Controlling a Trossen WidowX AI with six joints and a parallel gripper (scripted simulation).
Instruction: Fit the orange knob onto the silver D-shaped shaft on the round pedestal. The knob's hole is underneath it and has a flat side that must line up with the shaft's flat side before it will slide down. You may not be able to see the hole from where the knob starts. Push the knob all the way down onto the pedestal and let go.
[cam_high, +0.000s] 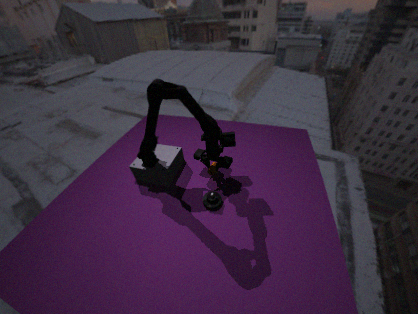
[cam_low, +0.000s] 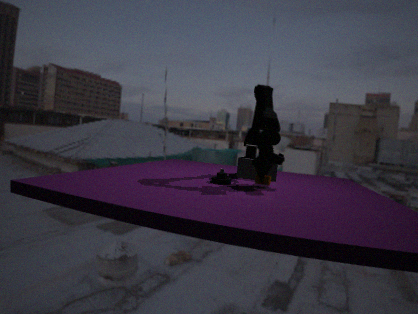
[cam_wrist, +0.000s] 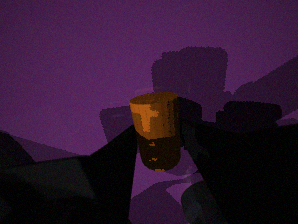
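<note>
Right now my gripper tip is 17 cm to the left of the round dark pedestal, 4 cm short of it and 1 cm below it. Also, from my gripper tip: orange knob 1 cm to the left, 1 cm above.
</note>
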